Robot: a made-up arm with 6 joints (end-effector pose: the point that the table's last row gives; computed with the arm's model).
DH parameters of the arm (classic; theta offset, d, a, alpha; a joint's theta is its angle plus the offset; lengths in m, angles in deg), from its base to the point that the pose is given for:
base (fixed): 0 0 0.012 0
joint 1: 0 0.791 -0.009 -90
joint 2: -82.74 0 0.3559 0
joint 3: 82.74 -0.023 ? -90
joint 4: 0 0.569 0.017 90
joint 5: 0 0.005 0.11 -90
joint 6: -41.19 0 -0.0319 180
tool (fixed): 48.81 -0.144 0 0
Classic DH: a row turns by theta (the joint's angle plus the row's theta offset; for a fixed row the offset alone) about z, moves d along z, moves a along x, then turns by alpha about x.
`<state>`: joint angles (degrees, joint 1 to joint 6).
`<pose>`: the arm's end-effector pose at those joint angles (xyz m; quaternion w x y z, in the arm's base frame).
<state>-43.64 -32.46 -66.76 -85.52 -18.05 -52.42</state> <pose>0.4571 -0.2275 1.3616 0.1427 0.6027 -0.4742 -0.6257</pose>
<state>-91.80 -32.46 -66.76 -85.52 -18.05 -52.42</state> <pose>0.1394 -0.4833 1.3616 0.1250 -0.3568 0.6789 0.6295</pose>
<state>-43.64 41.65 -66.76 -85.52 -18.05 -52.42</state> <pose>0.5977 -0.3616 0.4778 0.0700 0.2675 -0.0560 -0.9594</pose>
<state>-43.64 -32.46 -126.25 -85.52 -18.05 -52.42</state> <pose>0.0742 0.1376 1.7903 0.1600 0.6991 -0.6772 -0.1645</pose>
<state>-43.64 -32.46 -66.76 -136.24 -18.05 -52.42</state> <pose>0.4530 -0.2649 1.2207 0.4088 0.2858 -0.6197 -0.6060</pose>
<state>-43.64 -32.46 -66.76 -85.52 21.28 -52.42</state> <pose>0.4417 -0.3493 1.3656 0.1158 -0.4299 0.6130 0.6526</pose>
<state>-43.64 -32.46 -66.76 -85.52 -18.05 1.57</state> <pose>0.4477 -0.2522 1.3497 0.1569 -0.7523 0.1490 0.6223</pose>
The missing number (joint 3, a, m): 0.103
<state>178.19 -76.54 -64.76 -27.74 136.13 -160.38</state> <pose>-0.0469 0.0955 1.3135 0.9028 0.1536 -0.0578 0.3975</pose>
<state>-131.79 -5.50 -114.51 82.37 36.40 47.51</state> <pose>-0.3867 -0.4214 1.6084 0.3045 -0.4689 -0.6688 -0.4900</pose>
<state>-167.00 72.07 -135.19 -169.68 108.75 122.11</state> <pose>-0.9890 -0.1425 0.7960 0.0559 -0.3488 0.9308 -0.0935</pose>
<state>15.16 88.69 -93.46 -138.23 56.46 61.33</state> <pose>0.5528 0.0698 0.0526 0.0024 0.4542 -0.2103 -0.8657</pose>
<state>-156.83 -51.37 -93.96 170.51 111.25 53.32</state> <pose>0.1232 0.0590 1.6735 0.5746 -0.1161 -0.7739 0.2395</pose>
